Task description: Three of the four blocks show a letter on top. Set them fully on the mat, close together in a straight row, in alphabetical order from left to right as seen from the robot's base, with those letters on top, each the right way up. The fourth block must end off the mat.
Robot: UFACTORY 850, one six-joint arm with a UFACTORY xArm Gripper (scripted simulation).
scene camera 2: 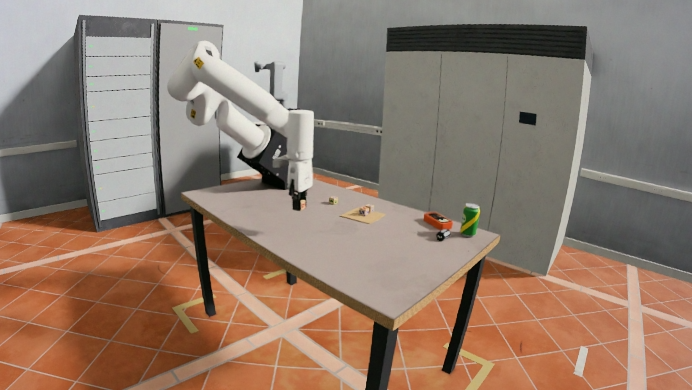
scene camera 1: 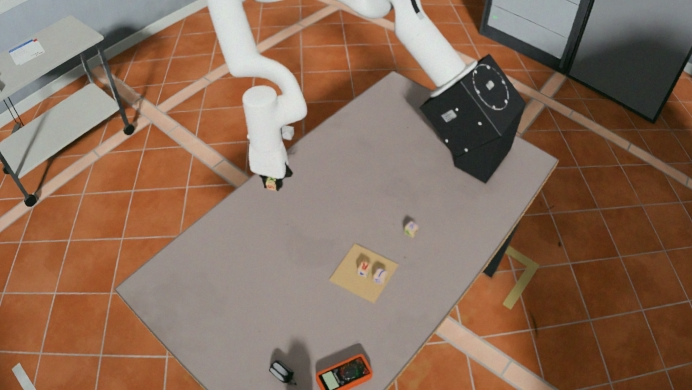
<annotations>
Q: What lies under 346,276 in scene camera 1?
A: A tan mat.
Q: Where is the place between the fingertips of my gripper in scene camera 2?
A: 299,208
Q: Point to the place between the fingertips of my gripper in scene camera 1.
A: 273,186
</annotations>
